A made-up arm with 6 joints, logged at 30 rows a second.
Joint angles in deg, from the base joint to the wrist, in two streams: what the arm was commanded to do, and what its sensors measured. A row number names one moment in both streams.
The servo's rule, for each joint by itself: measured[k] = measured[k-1] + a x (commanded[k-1-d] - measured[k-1]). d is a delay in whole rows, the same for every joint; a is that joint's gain. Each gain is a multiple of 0.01, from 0.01 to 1. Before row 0 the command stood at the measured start. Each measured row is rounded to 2 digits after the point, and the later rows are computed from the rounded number. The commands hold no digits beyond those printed.
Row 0, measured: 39.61, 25.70, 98.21, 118.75, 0.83, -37.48
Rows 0 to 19, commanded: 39.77, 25.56, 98.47, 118.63, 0.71, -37.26; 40.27, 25.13, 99.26, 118.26, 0.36, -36.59; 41.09, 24.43, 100.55, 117.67, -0.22, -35.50; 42.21, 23.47, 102.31, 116.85, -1.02, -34.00; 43.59, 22.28, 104.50, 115.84, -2.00, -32.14; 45.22, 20.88, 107.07, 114.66, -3.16, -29.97; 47.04, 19.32, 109.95, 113.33, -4.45, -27.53; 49.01, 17.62, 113.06, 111.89, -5.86, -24.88; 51.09, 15.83, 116.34, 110.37, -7.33, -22.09; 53.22, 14.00, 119.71, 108.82, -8.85, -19.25; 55.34, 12.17, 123.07, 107.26, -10.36, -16.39; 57.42, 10.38, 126.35, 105.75, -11.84, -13.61; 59.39, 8.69, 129.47, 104.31, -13.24, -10.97; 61.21, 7.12, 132.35, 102.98, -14.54, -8.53; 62.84, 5.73, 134.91, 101.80, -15.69, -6.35; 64.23, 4.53, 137.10, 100.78, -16.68, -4.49; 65.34, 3.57, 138.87, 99.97, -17.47, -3.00; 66.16, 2.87, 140.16, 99.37, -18.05, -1.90; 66.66, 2.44, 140.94, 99.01, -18.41, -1.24; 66.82, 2.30, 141.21, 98.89, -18.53, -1.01
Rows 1 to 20, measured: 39.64, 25.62, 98.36, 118.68, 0.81, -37.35; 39.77, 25.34, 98.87, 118.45, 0.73, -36.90; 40.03, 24.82, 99.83, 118.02, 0.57, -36.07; 40.47, 24.05, 101.24, 117.38, 0.30, -34.85; 41.09, 23.04, 103.10, 116.53, -0.09, -33.25; 41.92, 21.81, 105.36, 115.50, -0.61, -31.31; 42.94, 20.39, 107.98, 114.31, -1.26, -29.08; 44.15, 18.81, 110.88, 112.98, -2.04, -26.60; 45.54, 17.11, 113.99, 111.54, -2.94, -23.94; 47.08, 15.34, 117.25, 110.04, -3.94, -21.17; 48.73, 13.53, 120.57, 108.51, -5.03, -18.35; 50.47, 11.73, 123.86, 106.99, -6.19, -15.55; 52.25, 10.00, 127.06, 105.52, -7.39, -12.85; 54.04, 8.36, 130.08, 104.12, -8.61, -10.30; 55.80, 6.86, 132.83, 102.84, -9.81, -7.97; 57.49, 5.53, 135.26, 101.71, -10.98, -5.92; 59.06, 4.41, 137.32, 100.75, -12.08, -4.20; 60.48, 3.53, 138.94, 99.99, -13.09, -2.84; 61.72, 2.91, 140.08, 99.45, -13.99, -1.90; 62.74, 2.56, 140.72, 99.14, -14.76, -1.37
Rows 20 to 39, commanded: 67.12, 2.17, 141.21, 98.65, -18.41, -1.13; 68.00, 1.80, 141.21, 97.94, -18.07, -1.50; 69.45, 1.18, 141.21, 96.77, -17.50, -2.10; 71.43, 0.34, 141.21, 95.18, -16.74, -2.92; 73.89, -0.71, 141.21, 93.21, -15.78, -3.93; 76.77, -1.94, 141.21, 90.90, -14.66, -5.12; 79.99, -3.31, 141.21, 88.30, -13.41, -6.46; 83.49, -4.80, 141.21, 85.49, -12.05, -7.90; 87.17, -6.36, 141.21, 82.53, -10.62, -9.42; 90.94, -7.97, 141.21, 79.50, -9.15, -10.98; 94.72, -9.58, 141.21, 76.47, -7.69, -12.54; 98.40, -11.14, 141.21, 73.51, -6.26, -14.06; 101.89, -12.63, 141.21, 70.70, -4.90, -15.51; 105.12, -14.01, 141.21, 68.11, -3.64, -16.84; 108.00, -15.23, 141.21, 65.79, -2.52, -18.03; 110.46, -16.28, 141.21, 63.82, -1.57, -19.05; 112.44, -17.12, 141.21, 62.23, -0.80, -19.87; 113.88, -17.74, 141.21, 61.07, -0.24, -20.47; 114.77, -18.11, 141.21, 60.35, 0.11, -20.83; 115.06, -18.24, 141.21, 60.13, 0.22, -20.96
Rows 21 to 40, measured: 63.62, 2.34, 141.00, 98.87, -15.38, -1.23; 64.50, 2.03, 141.12, 98.36, -15.84, -1.39; 65.49, 1.55, 141.17, 97.49, -16.12, -1.81; 66.68, 0.86, 141.19, 96.22, -16.23, -2.46; 68.12, -0.03, 141.20, 94.56, -16.15, -3.33; 69.85, -1.12, 141.21, 92.55, -15.90, -4.39; 71.88, -2.37, 141.21, 90.21, -15.48, -5.61; 74.20, -3.76, 141.21, 87.61, -14.90, -6.96; 76.79, -5.24, 141.21, 84.82, -14.17, -8.41; 79.62, -6.80, 141.21, 81.89, -13.32, -9.93; 82.64, -8.38, 141.21, 78.91, -12.36, -11.47; 85.79, -9.95, 141.21, 75.94, -11.32, -13.00; 89.01, -11.48, 141.21, 73.06, -10.23, -14.48; 92.23, -12.92, 141.21, 70.34, -9.11, -15.87; 95.38, -14.24, 141.21, 67.84, -7.99, -17.14; 98.40, -15.40, 141.21, 65.63, -6.90, -18.27; 101.21, -16.38, 141.21, 63.76, -5.86, -19.21; 103.74, -17.16, 141.21, 62.28, -4.90, -19.95; 105.95, -17.70, 141.21, 61.22, -4.05, -20.47; 107.77, -18.01, 141.21, 60.62, -3.32, -20.76
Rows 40 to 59, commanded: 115.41, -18.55, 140.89, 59.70, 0.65, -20.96; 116.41, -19.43, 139.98, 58.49, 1.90, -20.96; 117.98, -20.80, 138.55, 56.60, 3.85, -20.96; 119.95, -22.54, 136.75, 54.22, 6.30, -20.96; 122.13, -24.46, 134.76, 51.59, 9.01, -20.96; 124.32, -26.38, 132.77, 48.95, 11.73, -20.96; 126.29, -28.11, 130.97, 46.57, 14.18, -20.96; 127.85, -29.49, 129.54, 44.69, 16.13, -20.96; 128.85, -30.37, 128.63, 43.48, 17.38, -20.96; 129.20, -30.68, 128.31, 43.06, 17.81, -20.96; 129.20, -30.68, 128.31, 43.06, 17.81, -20.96; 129.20, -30.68, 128.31, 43.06, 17.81, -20.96; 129.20, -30.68, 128.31, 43.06, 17.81, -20.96; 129.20, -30.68, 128.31, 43.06, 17.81, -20.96; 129.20, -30.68, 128.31, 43.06, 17.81, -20.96; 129.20, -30.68, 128.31, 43.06, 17.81, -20.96; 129.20, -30.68, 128.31, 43.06, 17.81, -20.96; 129.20, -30.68, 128.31, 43.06, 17.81, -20.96; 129.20, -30.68, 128.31, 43.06, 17.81, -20.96; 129.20, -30.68, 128.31, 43.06, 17.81, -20.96
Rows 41 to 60, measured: 109.30, -18.32, 141.03, 60.11, -2.65, -20.88; 110.72, -18.95, 140.43, 59.22, -1.88, -20.93; 112.17, -20.00, 139.36, 57.78, -0.91, -20.95; 113.73, -21.45, 137.87, 55.82, 0.32, -20.96; 115.41, -23.17, 136.10, 53.49, 1.80, -20.96; 117.19, -25.00, 134.20, 50.99, 3.49, -20.96; 119.01, -26.77, 132.36, 48.56, 5.31, -20.96; 120.78, -28.32, 130.75, 46.43, 7.15, -20.96; 122.39, -29.49, 129.54, 44.81, 8.89, -20.96; 123.75, -30.17, 128.84, 43.85, 10.41, -20.96; 124.84, -30.46, 128.54, 43.42, 11.67, -20.96; 125.71, -30.59, 128.41, 43.22, 12.71, -20.96; 126.41, -30.64, 128.35, 43.13, 13.58, -20.96; 126.97, -30.66, 128.33, 43.09, 14.30, -20.96; 127.42, -30.67, 128.32, 43.07, 14.90, -20.96; 127.78, -30.68, 128.31, 43.06, 15.39, -20.96; 128.06, -30.68, 128.31, 43.06, 15.80, -20.96; 128.29, -30.68, 128.31, 43.06, 16.14, -20.96; 128.47, -30.68, 128.31, 43.06, 16.42, -20.96; 128.62, -30.68, 128.31, 43.06, 16.66, -20.96
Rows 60 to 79, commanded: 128.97, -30.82, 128.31, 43.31, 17.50, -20.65; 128.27, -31.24, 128.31, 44.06, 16.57, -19.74; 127.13, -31.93, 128.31, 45.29, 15.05, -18.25; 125.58, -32.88, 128.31, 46.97, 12.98, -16.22; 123.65, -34.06, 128.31, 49.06, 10.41, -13.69; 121.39, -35.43, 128.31, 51.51, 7.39, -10.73; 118.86, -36.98, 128.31, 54.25, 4.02, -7.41; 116.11, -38.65, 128.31, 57.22, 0.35, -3.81; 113.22, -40.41, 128.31, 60.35, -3.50, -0.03; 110.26, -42.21, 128.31, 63.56, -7.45, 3.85; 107.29, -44.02, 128.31, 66.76, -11.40, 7.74; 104.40, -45.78, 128.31, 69.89, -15.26, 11.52; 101.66, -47.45, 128.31, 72.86, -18.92, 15.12; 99.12, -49.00, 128.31, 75.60, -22.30, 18.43; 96.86, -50.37, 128.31, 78.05, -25.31, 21.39; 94.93, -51.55, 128.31, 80.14, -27.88, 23.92; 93.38, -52.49, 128.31, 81.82, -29.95, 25.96; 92.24, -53.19, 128.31, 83.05, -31.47, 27.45; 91.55, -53.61, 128.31, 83.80, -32.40, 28.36; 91.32, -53.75, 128.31, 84.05, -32.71, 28.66
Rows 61 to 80, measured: 128.69, -30.76, 128.31, 43.20, 16.80, -20.78; 128.61, -31.03, 128.31, 43.67, 16.76, -20.17; 128.31, -31.54, 128.31, 44.56, 16.47, -19.04; 127.76, -32.30, 128.31, 45.89, 15.88, -17.38; 126.94, -33.30, 128.31, 47.63, 14.95, -15.20; 125.83, -34.51, 128.31, 49.76, 13.66, -12.56; 124.44, -35.92, 128.31, 52.23, 12.02, -9.52; 122.77, -37.48, 128.31, 54.97, 10.04, -6.15; 120.86, -39.15, 128.31, 57.93, 7.74, -2.54; 118.74, -40.89, 128.31, 61.03, 5.16, 1.23; 116.45, -42.67, 128.31, 64.18, 2.34, 5.07; 114.04, -44.44, 128.31, 67.32, -0.65, 8.88; 111.56, -46.16, 128.31, 70.37, -3.76, 12.56; 109.07, -47.78, 128.31, 73.25, -6.91, 16.02; 106.63, -49.26, 128.31, 75.89, -10.04, 19.19; 104.29, -50.57, 128.31, 78.23, -13.07, 21.98; 102.11, -51.66, 128.31, 80.20, -15.94, 24.33; 100.14, -52.53, 128.31, 81.77, -18.58, 26.17; 98.42, -53.15, 128.31, 82.89, -20.93, 27.46; 97.00, -53.49, 128.31, 83.53, -22.93, 28.17
